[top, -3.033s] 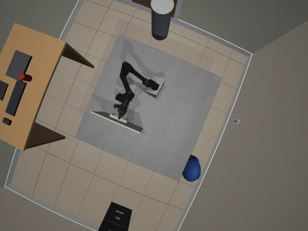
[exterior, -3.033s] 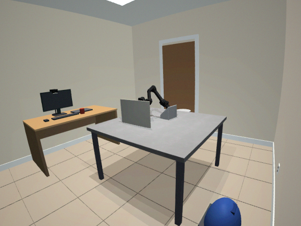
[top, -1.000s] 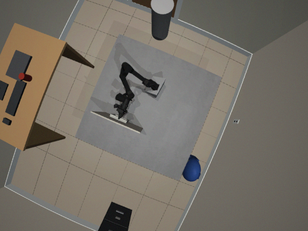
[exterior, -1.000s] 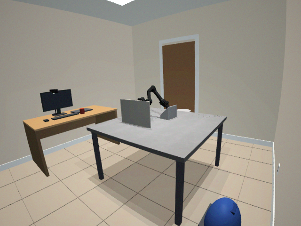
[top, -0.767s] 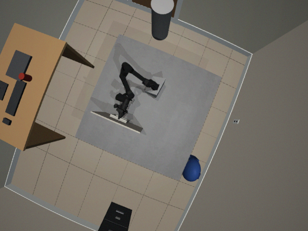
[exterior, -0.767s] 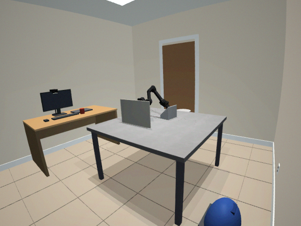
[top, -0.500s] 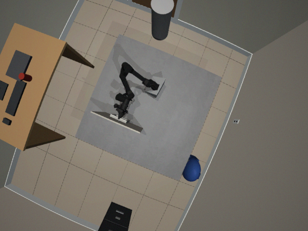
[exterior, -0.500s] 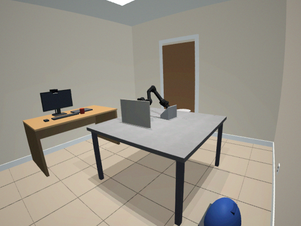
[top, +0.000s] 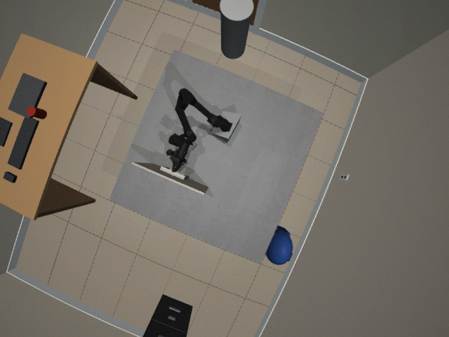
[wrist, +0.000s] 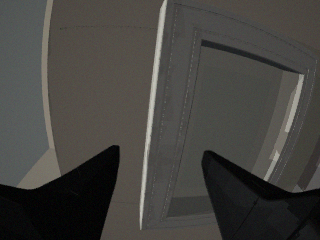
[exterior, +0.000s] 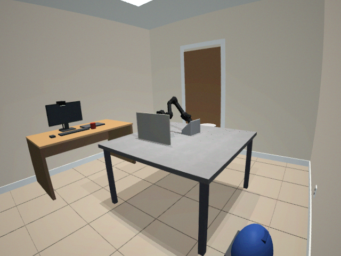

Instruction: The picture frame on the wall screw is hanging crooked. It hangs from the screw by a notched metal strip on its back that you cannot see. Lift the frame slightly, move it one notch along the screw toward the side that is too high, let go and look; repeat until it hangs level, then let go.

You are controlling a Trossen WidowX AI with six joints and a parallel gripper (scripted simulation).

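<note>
Now: the pale picture frame 5 cm below my gripper tip and 2 cm ahead of it. From my gripper tip the other things lie so: wall panel 6 cm below, 3 cm ahead.
</note>
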